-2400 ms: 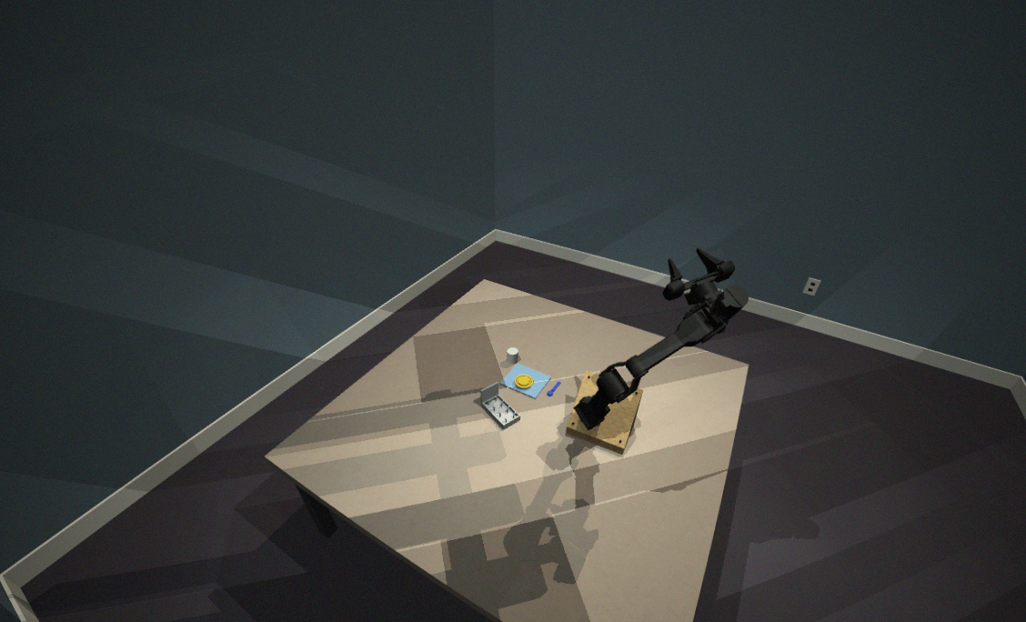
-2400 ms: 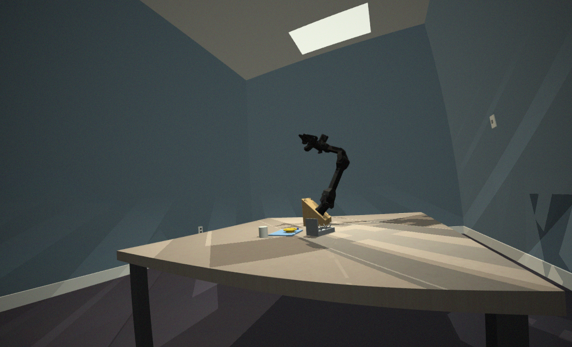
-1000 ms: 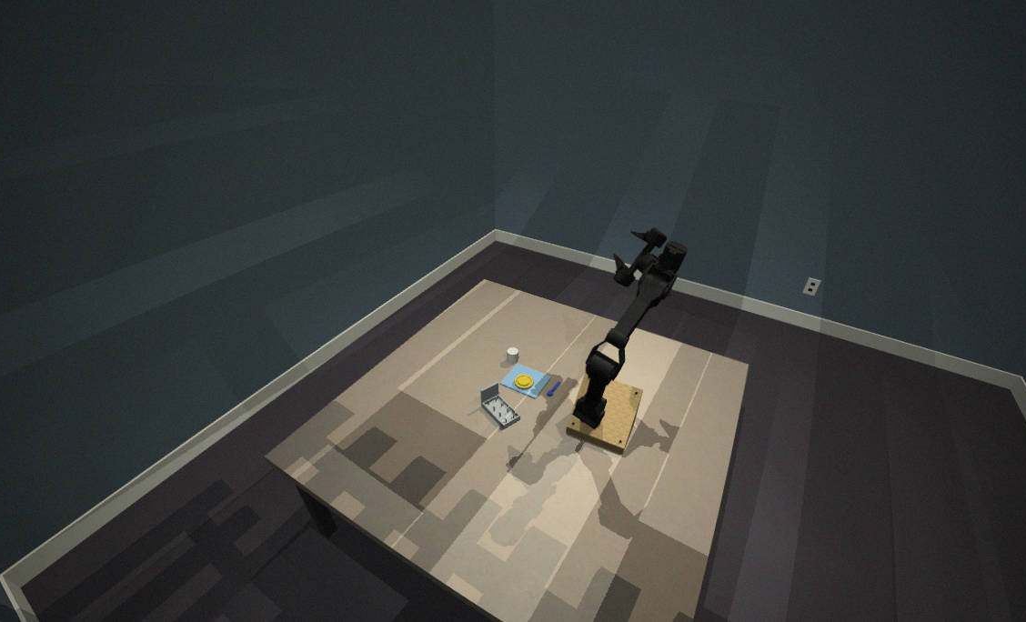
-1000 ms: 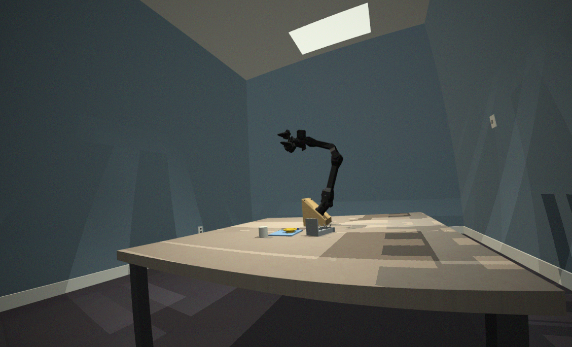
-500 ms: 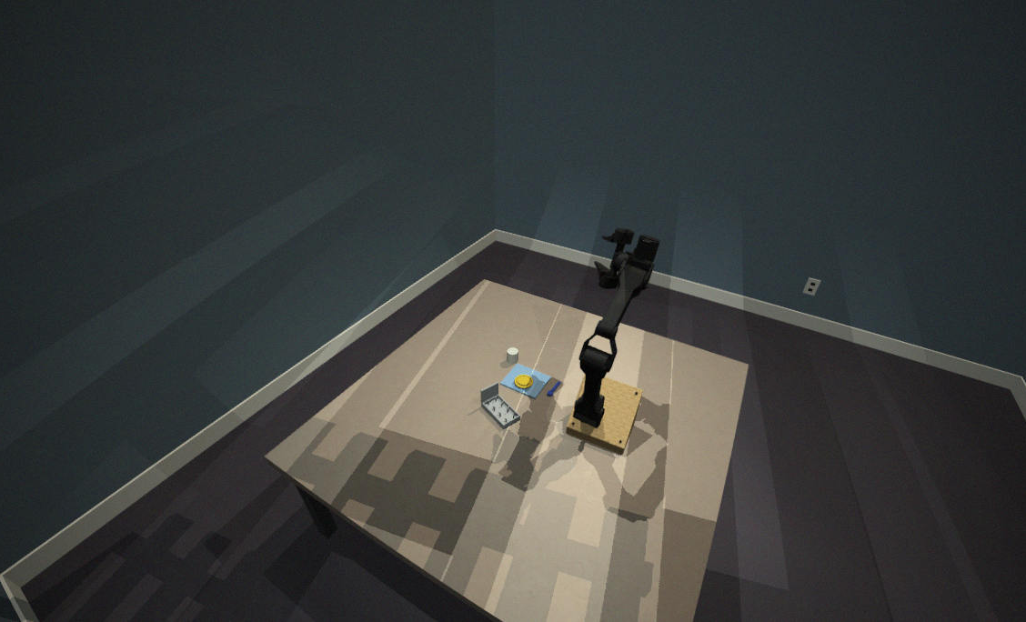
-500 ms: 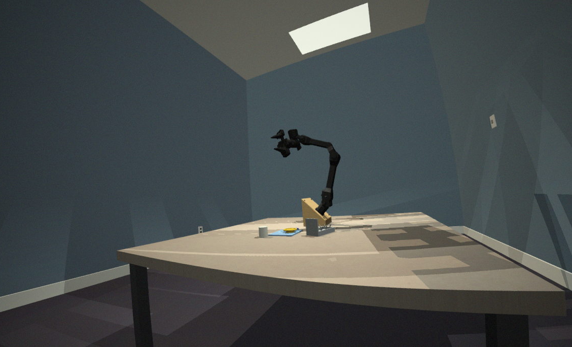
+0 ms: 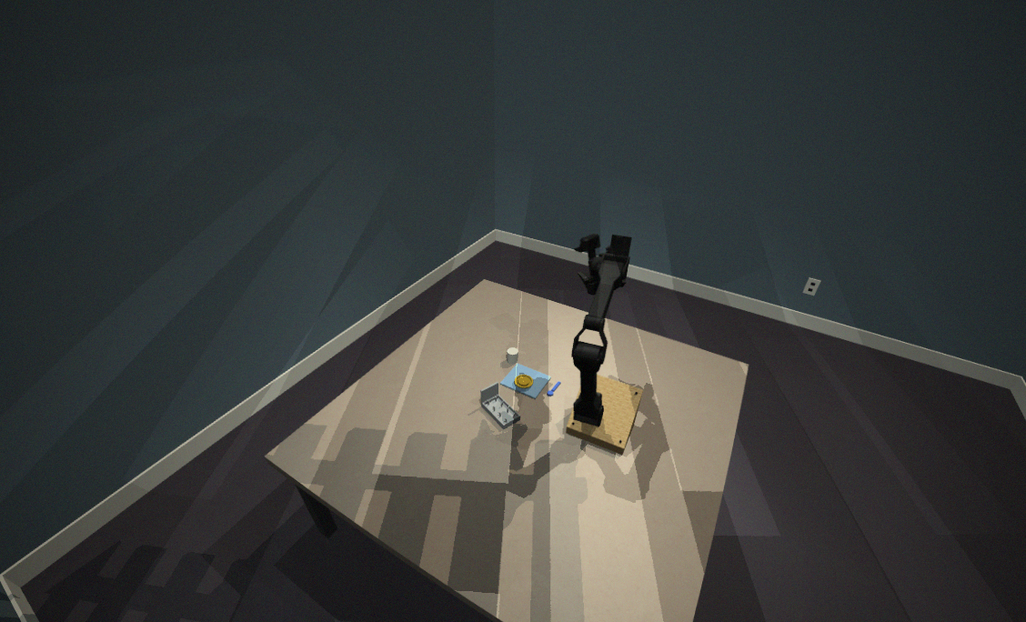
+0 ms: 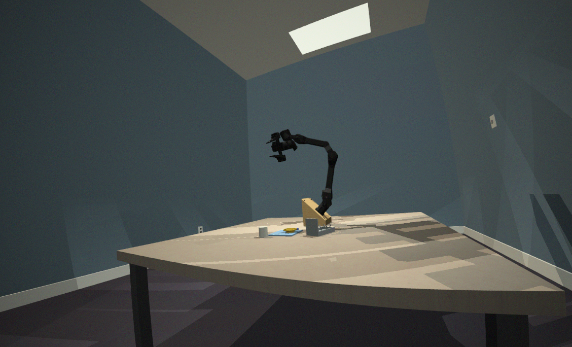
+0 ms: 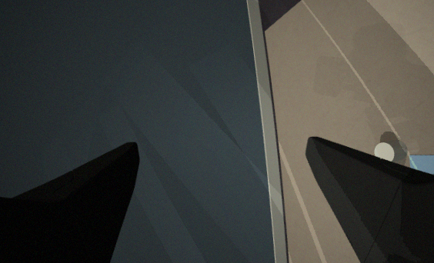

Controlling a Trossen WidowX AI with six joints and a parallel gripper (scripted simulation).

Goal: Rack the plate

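Now: the yellow plate 47 cm below my gripper tip, 14 cm to the left of it and 12 cm ahead of it. Also, from my gripper tip: grey dish rack 46 cm below, 31 cm to the left, 14 cm ahead; white cup 46 cm below, 21 cm ahead, 3 cm to the left; blue spoon 48 cm below, 13 cm to the left, 1 cm ahead.
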